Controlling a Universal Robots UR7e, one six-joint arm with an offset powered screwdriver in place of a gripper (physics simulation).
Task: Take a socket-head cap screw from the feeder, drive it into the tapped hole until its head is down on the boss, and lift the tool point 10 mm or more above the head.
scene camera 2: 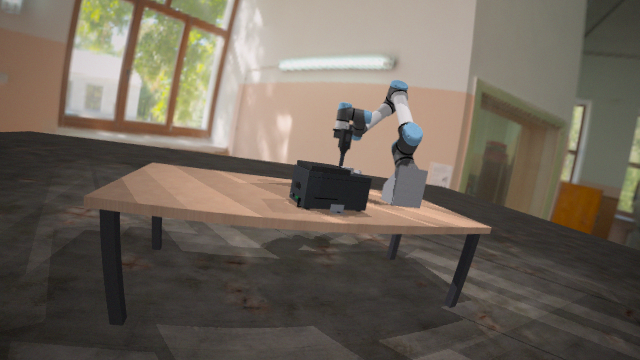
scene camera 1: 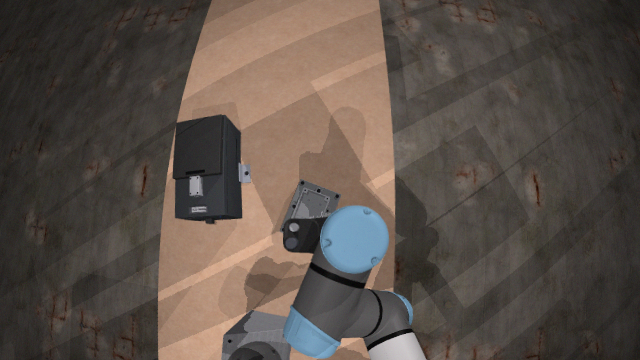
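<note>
The black screw feeder (scene camera 1: 200,145) (scene camera 2: 330,190) stands at the left of the table in scene camera 1, with a small metal block (scene camera 1: 195,186) on its front part. A grey rectangular housing (scene camera 1: 327,191) with a raised inner rim and dark holes lies turned at an angle near the table's middle. My screwdriver (scene camera 1: 301,236) (scene camera 2: 341,163) points down over the housing's near end in scene camera 1 and covers that end. In scene camera 2 its tip drops behind the feeder. The tip, any screw on it, and the tapped hole under it are hidden or too small to tell.
The arm's blue-capped wrist (scene camera 1: 354,239) (scene camera 2: 344,106) hangs just right of the housing in scene camera 1. The grey robot base mount (scene camera 1: 260,325) (scene camera 2: 410,187) stands at the near end. A small bracket (scene camera 1: 245,173) (scene camera 2: 337,208) sticks out from the feeder's side.
</note>
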